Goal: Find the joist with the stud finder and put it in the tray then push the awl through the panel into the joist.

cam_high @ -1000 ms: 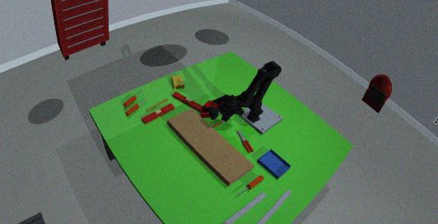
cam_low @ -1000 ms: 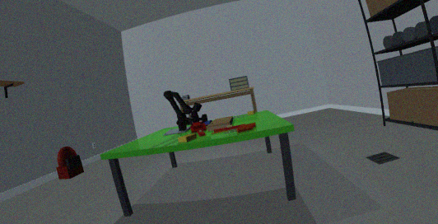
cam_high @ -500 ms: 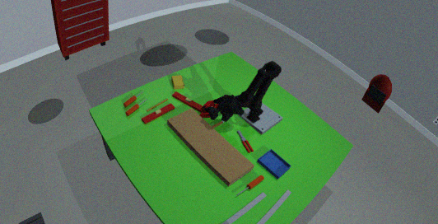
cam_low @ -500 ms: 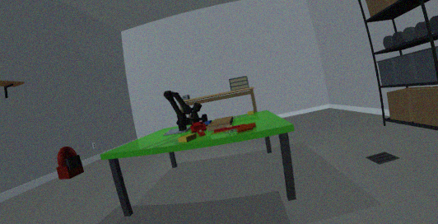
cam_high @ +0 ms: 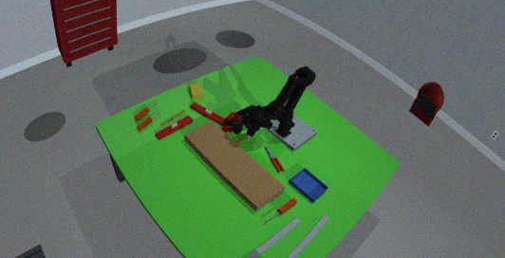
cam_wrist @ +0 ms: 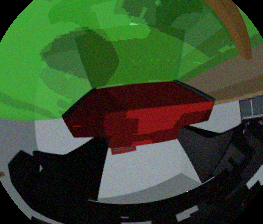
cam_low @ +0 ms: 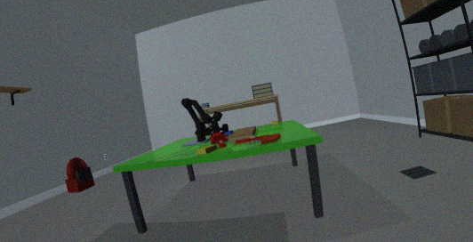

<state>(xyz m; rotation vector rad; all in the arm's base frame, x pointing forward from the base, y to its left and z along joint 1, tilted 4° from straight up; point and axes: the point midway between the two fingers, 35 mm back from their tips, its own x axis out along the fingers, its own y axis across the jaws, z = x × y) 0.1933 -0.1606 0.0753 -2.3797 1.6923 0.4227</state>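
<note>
The stud finder is 1 cm ahead of my gripper tip and 1 cm below it. The rest, counted from my gripper tip: awl: 2 cm behind, 11 cm to the left, 5 cm below; blue tray: 6 cm behind, 53 cm to the left, 5 cm below.
</note>
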